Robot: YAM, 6 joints.
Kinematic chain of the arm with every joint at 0, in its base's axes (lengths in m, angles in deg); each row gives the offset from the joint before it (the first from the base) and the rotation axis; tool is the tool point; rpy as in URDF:
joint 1: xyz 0 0 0.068 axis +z
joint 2: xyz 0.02 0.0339 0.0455 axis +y
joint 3: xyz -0.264 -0.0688 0 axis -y
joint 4: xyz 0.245 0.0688 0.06 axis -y
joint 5: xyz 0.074 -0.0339 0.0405 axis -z
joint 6: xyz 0.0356 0 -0.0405 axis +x
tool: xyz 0 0 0 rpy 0 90 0
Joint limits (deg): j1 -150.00..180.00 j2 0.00..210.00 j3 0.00..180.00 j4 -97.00..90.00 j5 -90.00..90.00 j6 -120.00..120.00
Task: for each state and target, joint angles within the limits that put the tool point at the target. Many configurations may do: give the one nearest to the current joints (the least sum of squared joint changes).
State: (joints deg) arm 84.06 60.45 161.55 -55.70 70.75 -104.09
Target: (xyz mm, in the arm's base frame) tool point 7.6 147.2 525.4
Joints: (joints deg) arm 99.75 71.06 114.60 -77.91 65.55 -104.09
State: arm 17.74 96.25 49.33 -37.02 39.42 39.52
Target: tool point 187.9 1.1 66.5
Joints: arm 7.31 103.00 33.33 -40.10 39.87 39.52
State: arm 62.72 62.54 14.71 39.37 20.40 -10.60
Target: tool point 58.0 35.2 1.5
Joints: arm 42.82 113.34 0.00 14.65 22.47 -10.60
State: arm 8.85 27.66 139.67 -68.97 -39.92 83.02
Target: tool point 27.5 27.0 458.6
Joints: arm 9.71 43.73 91.67 -83.62 -38.12 83.02
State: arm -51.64 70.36 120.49 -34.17 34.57 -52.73
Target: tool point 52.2 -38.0 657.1
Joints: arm -25.03 65.96 128.38 -30.01 20.29 -52.73
